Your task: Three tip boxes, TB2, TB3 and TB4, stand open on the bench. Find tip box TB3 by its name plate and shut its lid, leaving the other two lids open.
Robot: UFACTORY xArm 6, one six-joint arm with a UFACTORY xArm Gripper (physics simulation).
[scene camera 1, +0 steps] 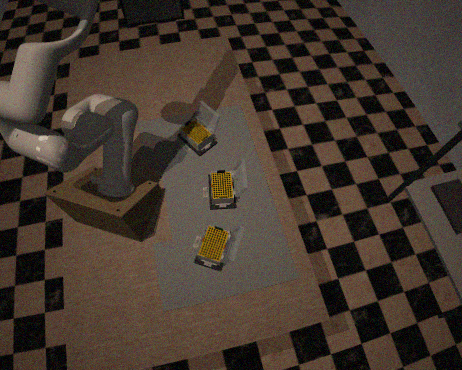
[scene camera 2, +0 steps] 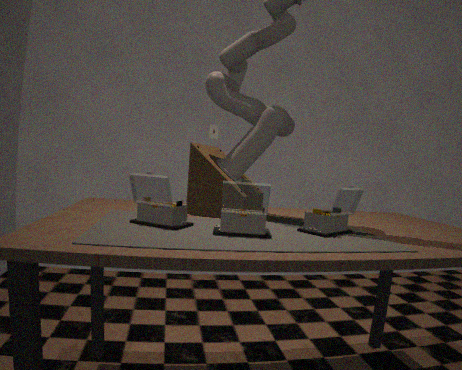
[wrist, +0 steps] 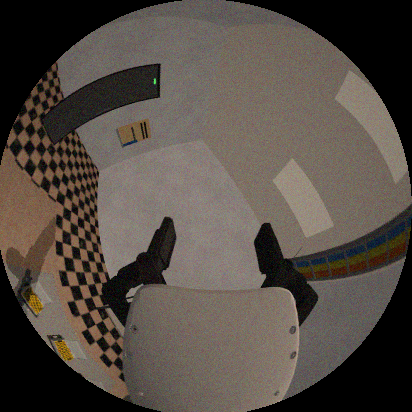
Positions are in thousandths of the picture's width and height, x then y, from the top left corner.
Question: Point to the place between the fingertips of my gripper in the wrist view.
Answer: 525, 559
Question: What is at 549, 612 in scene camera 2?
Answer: A tip box.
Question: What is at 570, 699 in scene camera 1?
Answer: A grey mat.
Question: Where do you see a grey mat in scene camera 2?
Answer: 248, 620
